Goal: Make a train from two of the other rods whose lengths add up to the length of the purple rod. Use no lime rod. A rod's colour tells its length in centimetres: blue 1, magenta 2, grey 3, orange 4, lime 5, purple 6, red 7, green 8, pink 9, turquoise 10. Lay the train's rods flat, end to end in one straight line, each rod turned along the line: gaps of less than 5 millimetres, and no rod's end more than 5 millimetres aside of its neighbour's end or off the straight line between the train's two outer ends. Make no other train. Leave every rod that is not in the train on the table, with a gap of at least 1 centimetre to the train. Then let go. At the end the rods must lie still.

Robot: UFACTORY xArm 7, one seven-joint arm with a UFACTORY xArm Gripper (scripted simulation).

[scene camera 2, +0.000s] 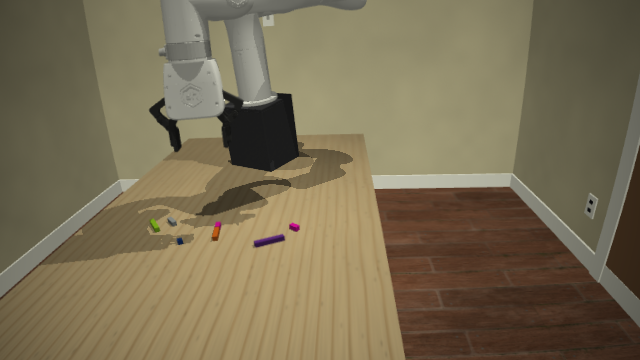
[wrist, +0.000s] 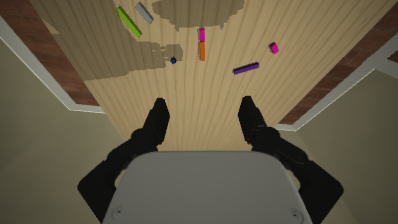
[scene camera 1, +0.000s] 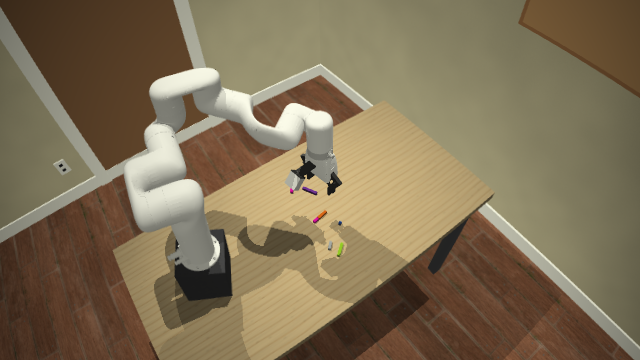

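Observation:
What I see is my gripper (scene camera 1: 321, 184), and the wrist view lets me see that same gripper (wrist: 203, 106) too.

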